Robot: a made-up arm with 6 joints.
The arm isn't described. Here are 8 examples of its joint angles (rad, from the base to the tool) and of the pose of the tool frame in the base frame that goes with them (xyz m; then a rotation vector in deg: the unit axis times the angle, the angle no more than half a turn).
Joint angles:
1: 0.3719 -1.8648 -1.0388 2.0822 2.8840 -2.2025
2: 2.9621 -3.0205 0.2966 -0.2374 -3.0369 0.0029
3: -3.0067 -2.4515 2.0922 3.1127 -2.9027 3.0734
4: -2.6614 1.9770 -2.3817 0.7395 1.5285 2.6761
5: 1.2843 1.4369 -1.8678 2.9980 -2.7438 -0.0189
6: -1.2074 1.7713 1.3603 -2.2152 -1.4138 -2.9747
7: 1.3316 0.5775 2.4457 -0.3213 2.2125 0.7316
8: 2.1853 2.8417 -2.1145 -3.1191 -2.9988 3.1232
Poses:
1: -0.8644 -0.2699 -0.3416 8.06 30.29 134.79
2: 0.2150 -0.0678 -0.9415 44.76 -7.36 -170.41
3: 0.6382 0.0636 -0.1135 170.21 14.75 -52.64
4: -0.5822 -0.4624 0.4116 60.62 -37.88 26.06
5: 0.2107 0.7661 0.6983 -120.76 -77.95 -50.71
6: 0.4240 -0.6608 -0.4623 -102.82 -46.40 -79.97
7: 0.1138 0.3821 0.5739 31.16 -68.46 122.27
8: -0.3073 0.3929 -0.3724 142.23 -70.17 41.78
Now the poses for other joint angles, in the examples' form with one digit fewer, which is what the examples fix.
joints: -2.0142 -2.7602 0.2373 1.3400 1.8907 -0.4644
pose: 0.432 0.480 -0.919 89.0 -29.6 139.1
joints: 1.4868 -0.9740 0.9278 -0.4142 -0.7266 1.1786
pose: -0.143 -0.857 1.365 -1.6 -54.3 120.9
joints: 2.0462 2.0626 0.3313 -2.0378 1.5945 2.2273
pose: -0.421 1.104 -0.486 -35.5 62.7 29.6
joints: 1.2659 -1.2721 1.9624 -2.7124 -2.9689 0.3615
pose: -0.219 -0.575 0.740 128.0 98.2 -39.6
